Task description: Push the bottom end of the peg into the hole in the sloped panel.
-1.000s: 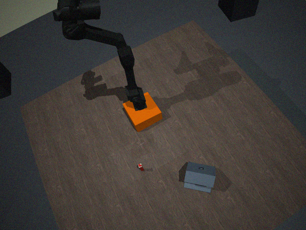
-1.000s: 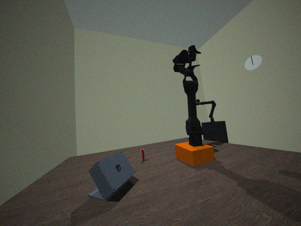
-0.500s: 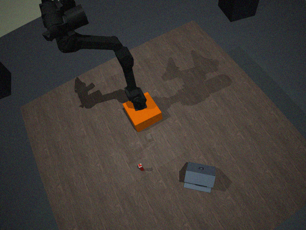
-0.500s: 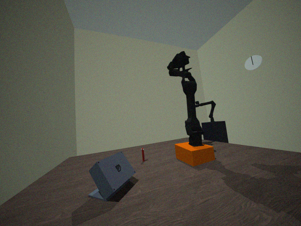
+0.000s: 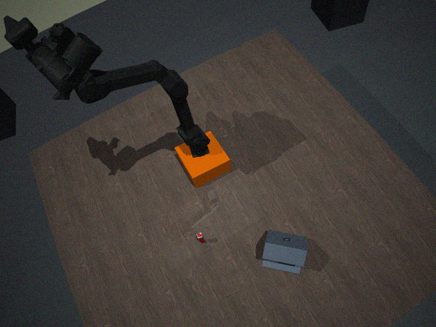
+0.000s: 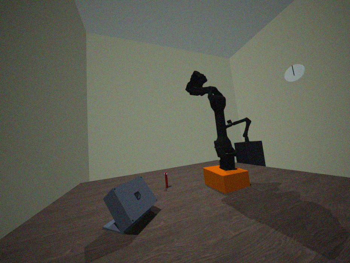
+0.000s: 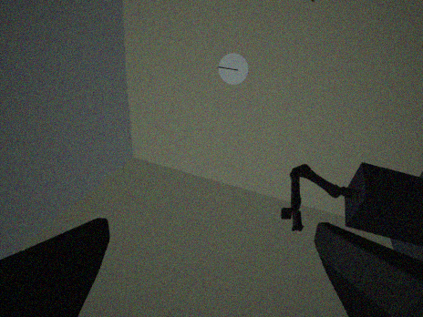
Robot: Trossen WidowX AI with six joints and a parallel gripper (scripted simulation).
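My gripper tip is now 66 cm above the red peg, 41 cm short of it and 24 cm to the right of it. The rest, counted from my gripper tip: grey sloped panel 66 cm below, 54 cm ahead, 49 cm to the left.
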